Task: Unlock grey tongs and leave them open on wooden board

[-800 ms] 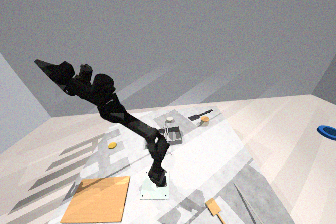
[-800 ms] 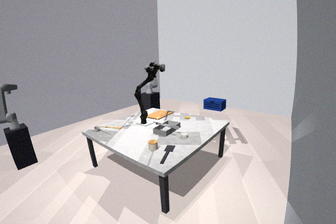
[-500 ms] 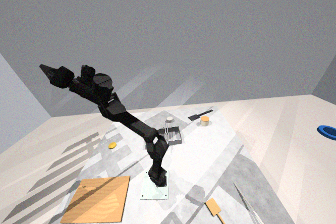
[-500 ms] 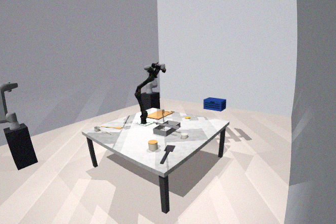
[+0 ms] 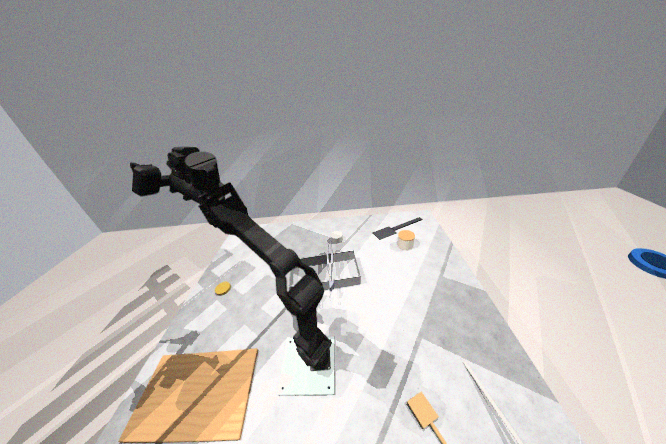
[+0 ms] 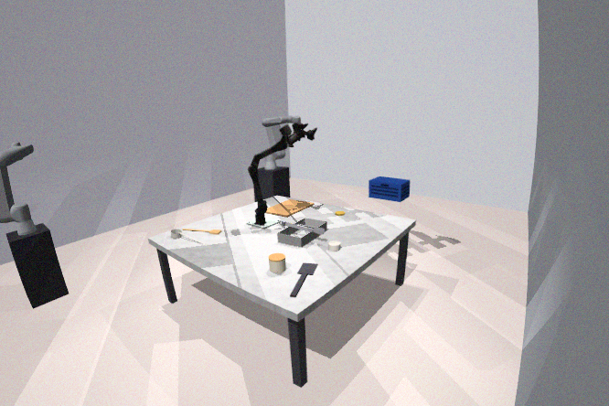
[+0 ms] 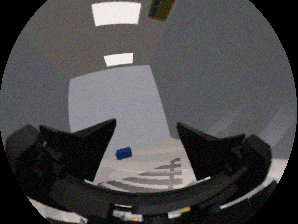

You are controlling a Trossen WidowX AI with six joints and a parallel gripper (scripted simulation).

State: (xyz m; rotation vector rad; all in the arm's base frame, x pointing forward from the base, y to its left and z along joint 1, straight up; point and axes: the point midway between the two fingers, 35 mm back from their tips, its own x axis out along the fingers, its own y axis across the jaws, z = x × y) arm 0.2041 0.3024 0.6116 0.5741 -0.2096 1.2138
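Now: the grey roasting tin 15 cm ahead of my gripper tip, 36 cm to the right of it and 61 cm below it. From my gripper tip the other things lie so: wooden board (28 cm behind, 6 cm to the left, 63 cm below); yellow disc (13 cm ahead, 12 cm to the left, 63 cm below); white cylinder (40 cm ahead, 44 cm to the right, 62 cm below).
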